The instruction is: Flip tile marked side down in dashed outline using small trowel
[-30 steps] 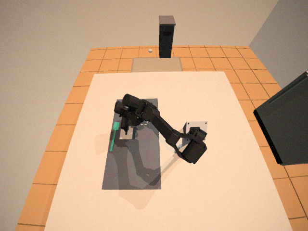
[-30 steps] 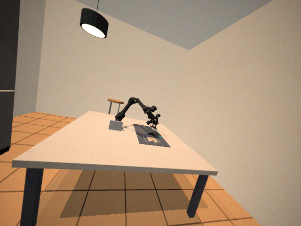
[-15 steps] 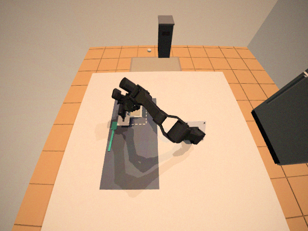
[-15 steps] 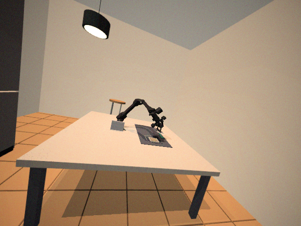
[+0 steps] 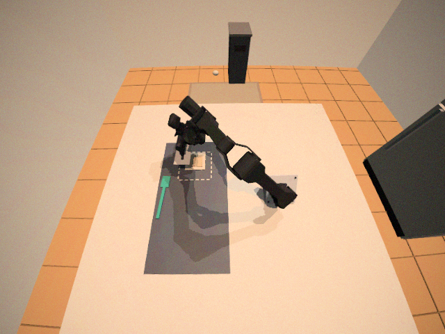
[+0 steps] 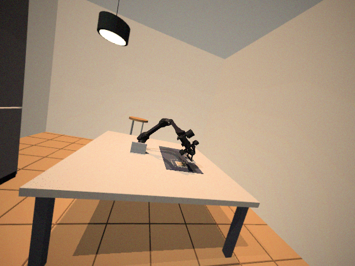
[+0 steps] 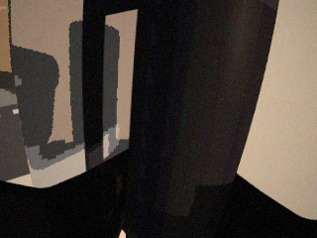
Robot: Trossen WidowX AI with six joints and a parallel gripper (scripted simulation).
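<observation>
The green trowel is 22 cm to the left of my gripper tip, 13 cm below it and 7 cm ahead of it. From my gripper tip the other things lie so: tile (13 cm below, 7 cm behind, 6 cm to the left); then dark grey mat (25 cm to the left, 15 cm below, 6 cm behind).
</observation>
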